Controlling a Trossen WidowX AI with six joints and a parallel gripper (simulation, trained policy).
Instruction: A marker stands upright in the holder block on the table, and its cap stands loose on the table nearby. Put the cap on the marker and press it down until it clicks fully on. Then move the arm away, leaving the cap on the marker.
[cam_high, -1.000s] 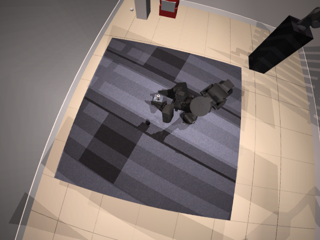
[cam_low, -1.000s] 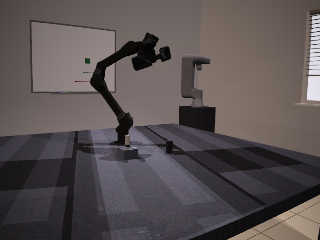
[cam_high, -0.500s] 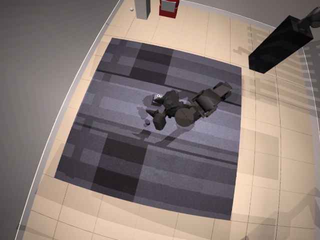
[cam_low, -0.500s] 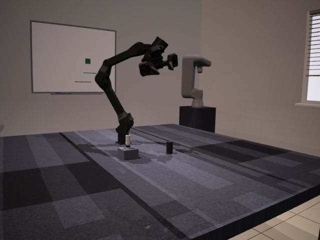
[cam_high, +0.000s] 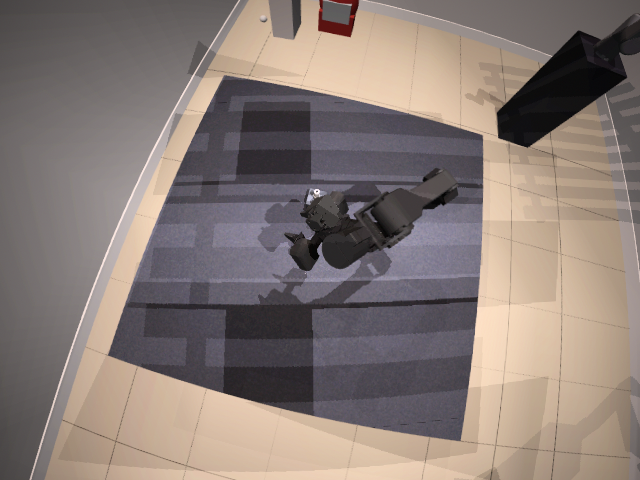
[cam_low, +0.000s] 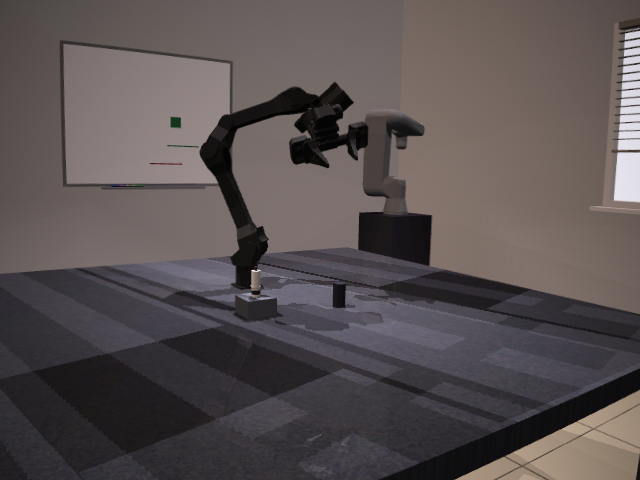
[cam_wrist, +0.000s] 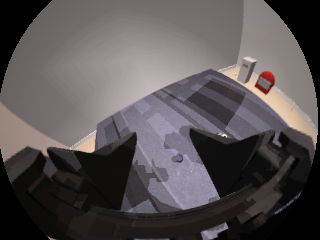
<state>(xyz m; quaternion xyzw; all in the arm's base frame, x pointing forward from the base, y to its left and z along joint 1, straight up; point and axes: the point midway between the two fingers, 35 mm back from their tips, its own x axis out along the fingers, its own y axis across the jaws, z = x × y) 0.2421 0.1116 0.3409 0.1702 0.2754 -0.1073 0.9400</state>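
My gripper tip is 1 cm short of the dark cylindrical cap, 1 cm to the left of it and 30 cm above it. The rest, counted from my gripper tip: grey holder block: 2 cm behind, 20 cm to the right, 30 cm below.
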